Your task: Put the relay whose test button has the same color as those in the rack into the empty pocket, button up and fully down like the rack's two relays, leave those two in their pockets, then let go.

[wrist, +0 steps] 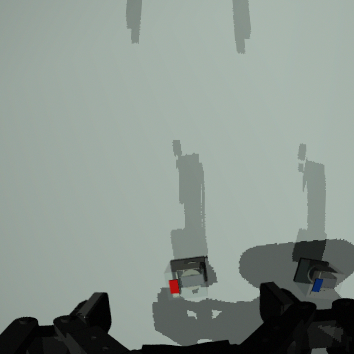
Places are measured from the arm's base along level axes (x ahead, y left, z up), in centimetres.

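Pixels of known places: gripper, between the fingertips: (184,305).
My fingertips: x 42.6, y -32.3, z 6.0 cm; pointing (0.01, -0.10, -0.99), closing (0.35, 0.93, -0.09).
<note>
Ahead of a thing's pixels: the offset from my fingertips to its top centre. Level surfaces: height alone.
A clear-cased relay with a red test button {dx +0.3, dy -0.4, dz -3.9 cm} (190,277) stands on the table at the lower middle of the wrist view, between the lines of my two fingers and beyond their tips. A second clear-cased relay with a blue test button {dx +4.9, dy +8.9, dz -3.9 cm} (319,278) stands at the lower right, beyond my right finger and a little outside it. My gripper (184,305) is wide open, with nothing between its fingers. I cannot tell its height above the relays. The rack, its two relays and the empty pocket do not show in this view.
The pale table top {dz -8.3 cm} (90,150) carries long shadows behind both relays. A dark rounded shadow lies around the blue-button relay, and the gripper's shadow lies near the red-button relay. Two more shadow strips reach in from the top edge.
</note>
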